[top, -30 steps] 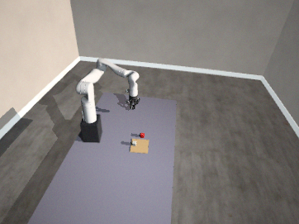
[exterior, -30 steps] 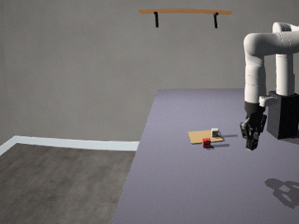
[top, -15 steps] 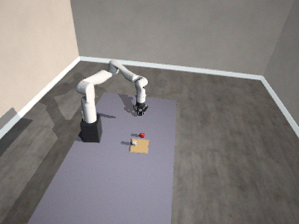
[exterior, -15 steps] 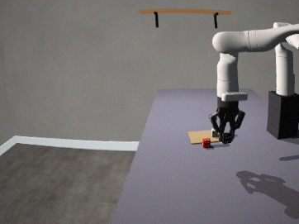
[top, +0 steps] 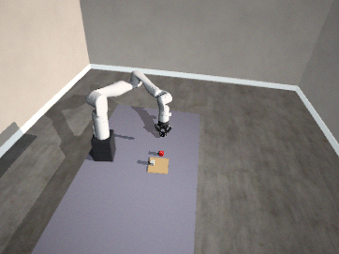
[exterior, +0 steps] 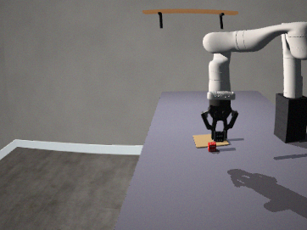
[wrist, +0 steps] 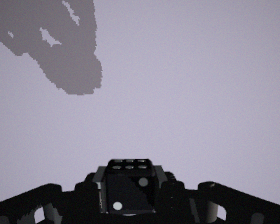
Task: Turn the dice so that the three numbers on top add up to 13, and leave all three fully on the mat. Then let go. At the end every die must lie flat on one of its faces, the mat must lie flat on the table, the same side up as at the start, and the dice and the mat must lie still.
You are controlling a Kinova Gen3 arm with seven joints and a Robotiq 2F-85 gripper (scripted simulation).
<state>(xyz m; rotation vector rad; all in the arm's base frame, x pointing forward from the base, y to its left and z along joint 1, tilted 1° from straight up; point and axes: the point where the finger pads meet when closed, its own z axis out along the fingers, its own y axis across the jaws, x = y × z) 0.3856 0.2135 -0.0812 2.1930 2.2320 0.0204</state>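
Now: the red die 120 mm to the right of my hand, 90 mm below it and 20 mm ahead of it. Also, from my hand: black die (right at my hand); then tan mat (230 mm to the right, 100 mm below, 20 mm ahead); then white die (220 mm to the right, 90 mm below, 30 mm behind).
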